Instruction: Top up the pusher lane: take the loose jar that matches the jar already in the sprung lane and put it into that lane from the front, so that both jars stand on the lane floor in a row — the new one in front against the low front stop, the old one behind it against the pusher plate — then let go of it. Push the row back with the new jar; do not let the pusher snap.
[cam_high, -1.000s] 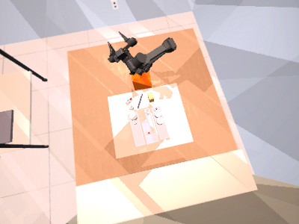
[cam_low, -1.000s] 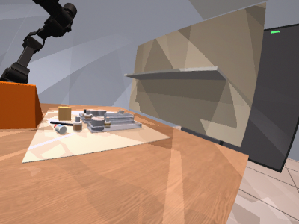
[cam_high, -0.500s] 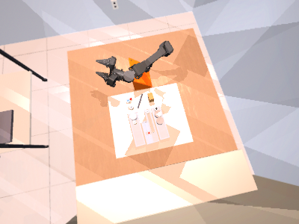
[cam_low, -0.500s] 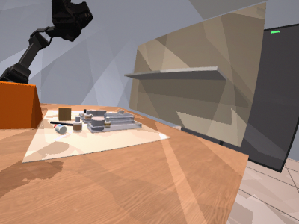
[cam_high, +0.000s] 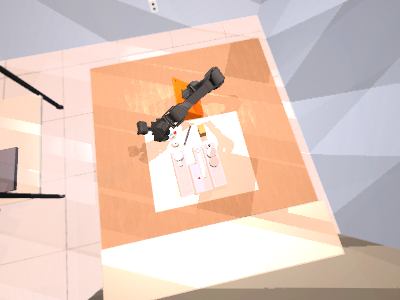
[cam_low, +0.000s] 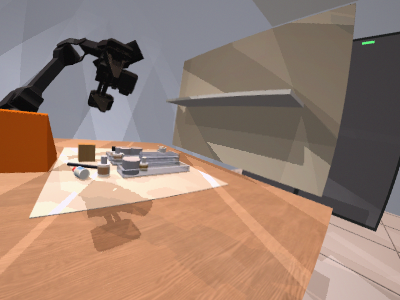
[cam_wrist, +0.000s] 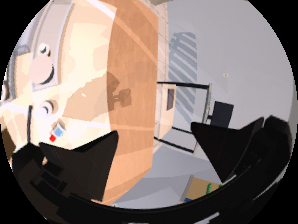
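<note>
My gripper tip is now 22 cm above the jar, 12 cm to the right of it and 7 cm past it. Also, from my gripper tip: black pen (23 cm below, 21 cm to the left, 6 cm behind); then shelf panel (55 cm ahead, 34 cm to the left, 13 cm above); then brown box (31 cm to the left, 20 cm below, 7 cm behind).
</note>
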